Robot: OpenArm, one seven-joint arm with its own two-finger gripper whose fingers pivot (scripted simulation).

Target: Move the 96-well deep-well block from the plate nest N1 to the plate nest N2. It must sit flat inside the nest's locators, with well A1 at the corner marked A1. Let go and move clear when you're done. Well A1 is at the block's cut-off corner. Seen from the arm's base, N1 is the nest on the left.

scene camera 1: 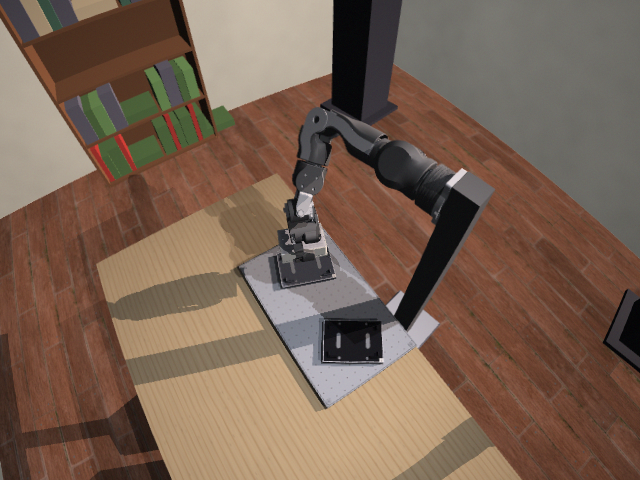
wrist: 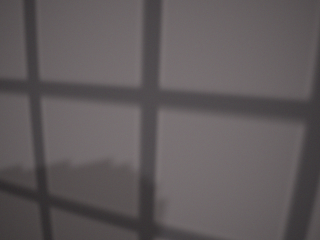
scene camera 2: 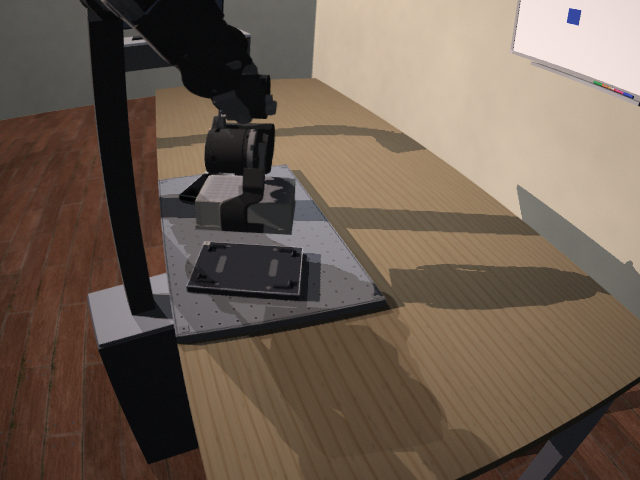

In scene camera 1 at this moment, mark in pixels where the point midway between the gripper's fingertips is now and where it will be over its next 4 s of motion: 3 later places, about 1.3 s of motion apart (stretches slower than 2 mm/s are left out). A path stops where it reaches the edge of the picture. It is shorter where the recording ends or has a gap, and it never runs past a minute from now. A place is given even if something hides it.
My gripper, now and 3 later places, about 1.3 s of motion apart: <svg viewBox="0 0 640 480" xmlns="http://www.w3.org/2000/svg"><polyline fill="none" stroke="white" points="301,246 306,259 304,262 305,262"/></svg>
